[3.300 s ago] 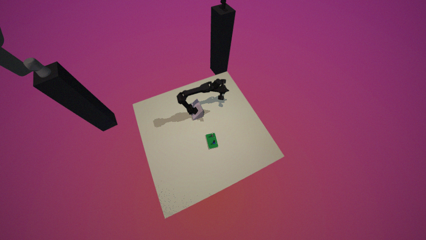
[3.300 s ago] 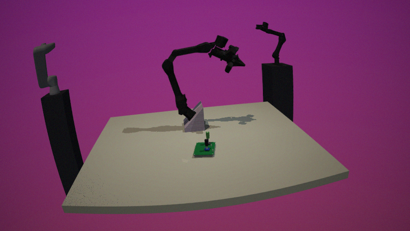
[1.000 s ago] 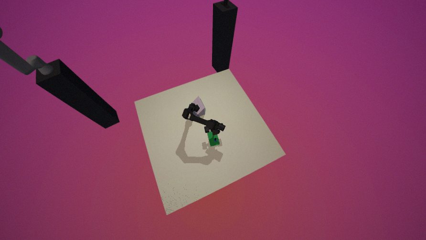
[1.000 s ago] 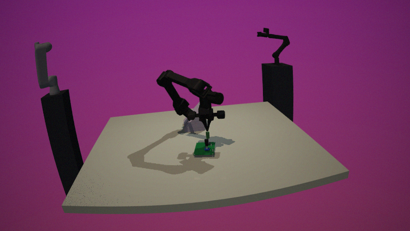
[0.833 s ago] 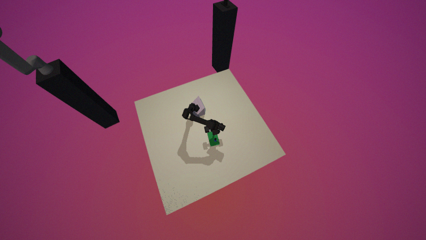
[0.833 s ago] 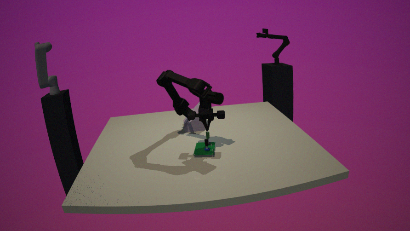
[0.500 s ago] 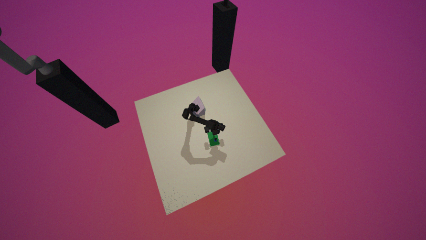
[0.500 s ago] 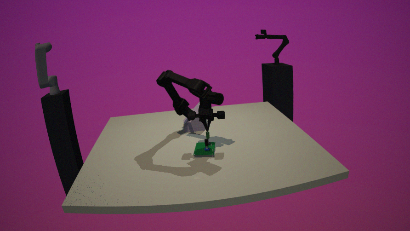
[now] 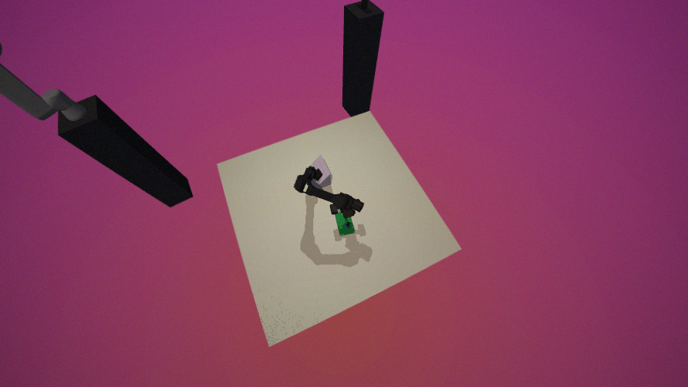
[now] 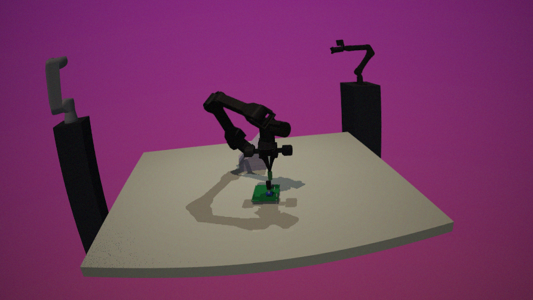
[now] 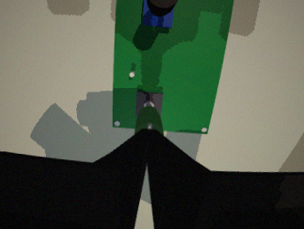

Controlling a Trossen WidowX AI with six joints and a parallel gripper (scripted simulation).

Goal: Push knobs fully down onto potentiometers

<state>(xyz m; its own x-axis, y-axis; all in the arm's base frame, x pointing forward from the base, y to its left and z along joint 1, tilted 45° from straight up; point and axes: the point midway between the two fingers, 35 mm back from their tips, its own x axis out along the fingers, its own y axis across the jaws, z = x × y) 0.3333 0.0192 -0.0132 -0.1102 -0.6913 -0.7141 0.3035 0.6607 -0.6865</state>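
My gripper tip is now 10 mm above the green knob.
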